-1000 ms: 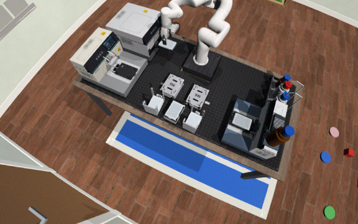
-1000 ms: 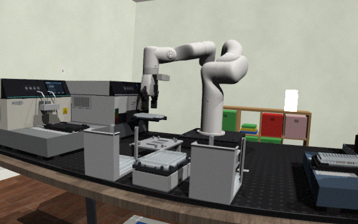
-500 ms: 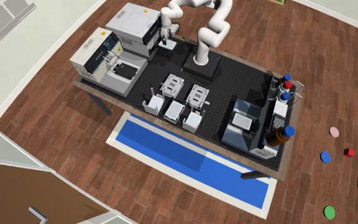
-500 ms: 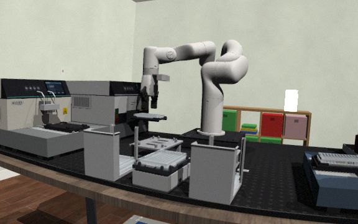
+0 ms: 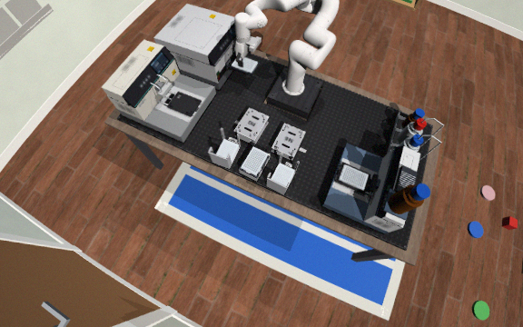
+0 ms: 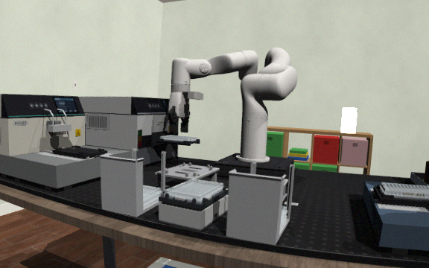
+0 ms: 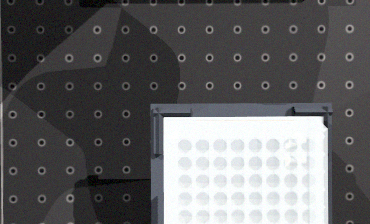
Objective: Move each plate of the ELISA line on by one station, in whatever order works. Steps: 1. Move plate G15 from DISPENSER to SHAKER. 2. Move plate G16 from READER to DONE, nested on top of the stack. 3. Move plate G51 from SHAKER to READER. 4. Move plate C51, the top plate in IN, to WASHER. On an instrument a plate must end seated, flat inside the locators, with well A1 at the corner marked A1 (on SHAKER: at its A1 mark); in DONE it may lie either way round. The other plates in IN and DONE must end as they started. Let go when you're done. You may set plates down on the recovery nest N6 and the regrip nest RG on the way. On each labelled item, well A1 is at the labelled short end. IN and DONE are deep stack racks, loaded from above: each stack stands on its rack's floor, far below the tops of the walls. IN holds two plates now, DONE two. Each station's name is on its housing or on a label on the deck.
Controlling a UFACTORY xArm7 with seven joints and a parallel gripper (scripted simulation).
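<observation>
My gripper is now 40 mm above the reader's dark tray. Also, from my hand: washer: 430 mm to the right, 360 mm ahead, 40 mm below; washer nest: 370 mm ahead, 190 mm to the right, 60 mm below; DONE label: 420 mm ahead, 140 mm below, 130 mm to the left.
</observation>
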